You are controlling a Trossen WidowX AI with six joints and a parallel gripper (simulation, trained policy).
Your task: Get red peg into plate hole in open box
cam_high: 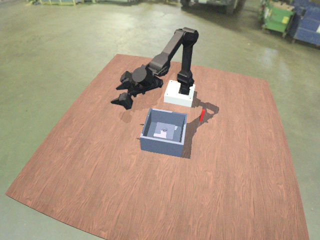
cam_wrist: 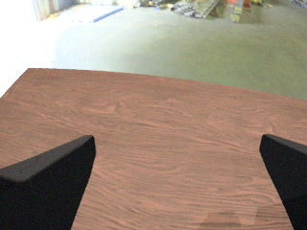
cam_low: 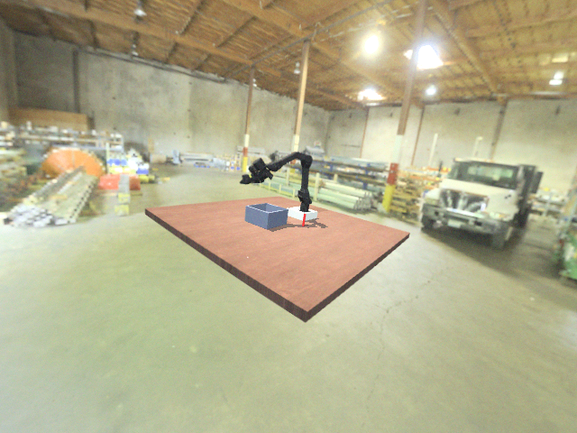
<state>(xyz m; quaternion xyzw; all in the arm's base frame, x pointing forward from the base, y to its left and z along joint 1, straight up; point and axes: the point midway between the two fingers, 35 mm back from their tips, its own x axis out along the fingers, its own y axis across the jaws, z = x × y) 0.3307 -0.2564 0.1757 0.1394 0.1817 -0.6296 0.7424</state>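
The red peg is 410 mm to the left of my gripper tip, 180 mm below it and 170 mm behind it. From my gripper tip the other things lie so: white plate: 240 mm to the left, 170 mm below; blue box: 240 mm to the left, 190 mm below.
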